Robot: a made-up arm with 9 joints.
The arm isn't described. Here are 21 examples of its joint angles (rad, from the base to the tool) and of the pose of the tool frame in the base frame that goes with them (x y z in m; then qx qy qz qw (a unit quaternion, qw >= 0)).
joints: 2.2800 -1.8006 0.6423 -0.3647 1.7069 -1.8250 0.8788 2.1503 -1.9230
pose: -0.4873 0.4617 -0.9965 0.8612 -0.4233 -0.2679 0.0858
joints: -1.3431 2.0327 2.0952 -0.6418 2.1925 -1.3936 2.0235 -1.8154 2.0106
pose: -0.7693 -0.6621 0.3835 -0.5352 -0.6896 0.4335 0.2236
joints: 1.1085 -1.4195 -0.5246 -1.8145 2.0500 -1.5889 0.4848 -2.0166 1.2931
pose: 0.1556 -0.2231 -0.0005 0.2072 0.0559 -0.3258 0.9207
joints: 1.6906 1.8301 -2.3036 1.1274 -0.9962 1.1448 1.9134 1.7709 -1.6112
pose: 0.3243 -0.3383 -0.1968 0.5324 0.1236 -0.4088 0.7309
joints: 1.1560 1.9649 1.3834 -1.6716 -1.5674 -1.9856 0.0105 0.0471 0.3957
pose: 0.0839 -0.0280 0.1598 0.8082 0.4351 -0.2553 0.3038
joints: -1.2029 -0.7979 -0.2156 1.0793 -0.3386 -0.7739 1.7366 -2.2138 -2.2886
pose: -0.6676 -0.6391 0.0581 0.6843 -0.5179 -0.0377 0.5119
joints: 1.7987 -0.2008 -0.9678 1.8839 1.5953 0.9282 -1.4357 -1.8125 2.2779
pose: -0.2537 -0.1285 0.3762 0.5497 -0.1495 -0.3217 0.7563
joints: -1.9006 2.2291 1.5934 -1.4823 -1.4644 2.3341 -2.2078 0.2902 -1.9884
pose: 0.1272 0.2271 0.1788 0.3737 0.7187 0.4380 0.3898
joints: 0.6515 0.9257 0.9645 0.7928 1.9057 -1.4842 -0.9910 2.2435 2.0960
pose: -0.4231 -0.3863 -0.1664 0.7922 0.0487 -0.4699 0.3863
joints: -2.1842 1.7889 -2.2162 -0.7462 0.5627 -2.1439 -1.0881 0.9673 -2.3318
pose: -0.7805 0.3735 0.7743 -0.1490 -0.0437 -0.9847 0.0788
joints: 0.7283 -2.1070 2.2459 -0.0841 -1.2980 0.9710 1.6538 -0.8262 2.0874
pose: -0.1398 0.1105 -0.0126 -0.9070 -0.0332 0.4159 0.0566
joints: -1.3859 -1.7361 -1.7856 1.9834 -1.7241 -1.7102 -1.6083 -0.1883 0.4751
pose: 0.0486 -0.9777 -0.2510 0.2622 0.8566 0.0524 0.4412
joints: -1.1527 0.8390 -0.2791 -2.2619 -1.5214 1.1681 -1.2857 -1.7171 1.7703
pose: 0.0045 -0.9705 0.0238 0.7370 0.0033 0.1346 0.6624
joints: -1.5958 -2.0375 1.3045 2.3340 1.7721 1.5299 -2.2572 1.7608 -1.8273
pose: -0.2954 -0.0799 -0.3363 0.4305 0.8599 0.1406 0.2353
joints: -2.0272 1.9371 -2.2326 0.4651 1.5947 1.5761 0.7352 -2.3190 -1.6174
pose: -1.4121 0.5634 0.1500 0.0464 -0.6667 -0.3131 0.6748
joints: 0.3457 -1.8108 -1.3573 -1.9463 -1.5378 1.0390 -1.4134 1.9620 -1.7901
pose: 0.7823 -0.0737 0.0851 -0.3255 -0.0690 -0.8903 0.3110
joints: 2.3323 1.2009 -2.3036 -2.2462 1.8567 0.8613 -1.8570 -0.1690 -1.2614
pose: 0.7383 0.1184 0.2807 0.7460 0.2256 0.2449 0.5767
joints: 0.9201 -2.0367 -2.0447 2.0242 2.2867 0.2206 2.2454 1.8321 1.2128
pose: 0.7363 -0.2352 0.3681 0.3550 0.2090 -0.5532 0.7241
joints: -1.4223 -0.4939 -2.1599 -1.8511 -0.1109 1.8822 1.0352 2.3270 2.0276
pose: -0.0223 -0.1837 0.0244 -0.7034 0.0465 -0.3071 0.6393
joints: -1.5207 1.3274 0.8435 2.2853 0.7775 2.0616 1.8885 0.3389 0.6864
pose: -0.2572 -0.7013 -0.1880 0.1999 0.6275 -0.4703 0.5875
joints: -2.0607 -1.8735 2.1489 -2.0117 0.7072 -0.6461 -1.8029 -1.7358 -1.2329
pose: -0.5623 0.3910 0.0990 -0.2136 -0.2097 -0.0235 0.9539
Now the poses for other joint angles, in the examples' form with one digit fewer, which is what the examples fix.
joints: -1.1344 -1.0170 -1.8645 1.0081 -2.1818 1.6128 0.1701 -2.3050 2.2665
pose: -0.311 0.072 0.611 -0.175 0.453 0.873 0.048
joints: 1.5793 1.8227 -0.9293 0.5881 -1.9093 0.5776 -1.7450 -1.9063 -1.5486
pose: 0.947 0.137 -0.226 0.614 0.456 0.633 0.123
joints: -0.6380 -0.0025 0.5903 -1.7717 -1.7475 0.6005 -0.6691 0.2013 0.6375
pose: 0.796 -0.407 0.234 -0.551 0.484 -0.369 0.571
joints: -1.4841 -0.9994 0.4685 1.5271 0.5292 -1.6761 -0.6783 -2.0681 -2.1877
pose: -0.567 -0.076 -0.282 0.446 -0.886 -0.050 0.111
